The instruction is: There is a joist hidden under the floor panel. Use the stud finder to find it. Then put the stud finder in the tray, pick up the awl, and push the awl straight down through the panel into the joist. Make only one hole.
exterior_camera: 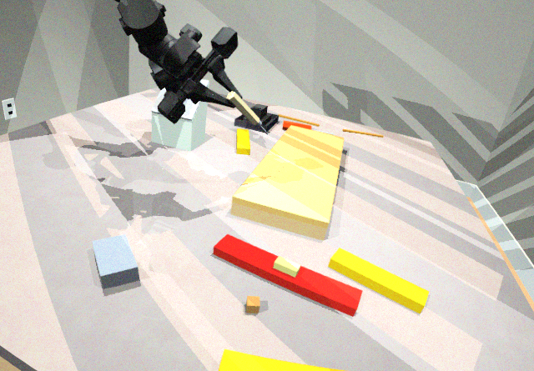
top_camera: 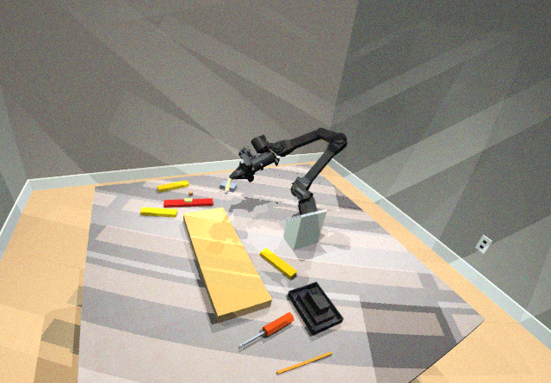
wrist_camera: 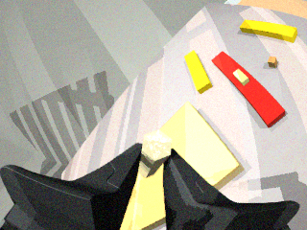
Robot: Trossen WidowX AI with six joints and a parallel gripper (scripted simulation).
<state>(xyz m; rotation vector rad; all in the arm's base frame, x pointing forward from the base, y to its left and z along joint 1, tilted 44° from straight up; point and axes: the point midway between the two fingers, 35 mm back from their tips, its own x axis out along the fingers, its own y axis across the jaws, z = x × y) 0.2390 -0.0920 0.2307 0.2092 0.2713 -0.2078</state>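
Right now the awl is 4 cm to the left of my gripper tip, 3 cm below it and 2 cm ahead of it. Round my gripper tip: red level 19 cm below, 16 cm ahead, 13 cm to the right; small brown cube 21 cm to the right, 20 cm below, 14 cm ahead; grey-blue block 24 cm to the right, 20 cm below, 6 cm behind.
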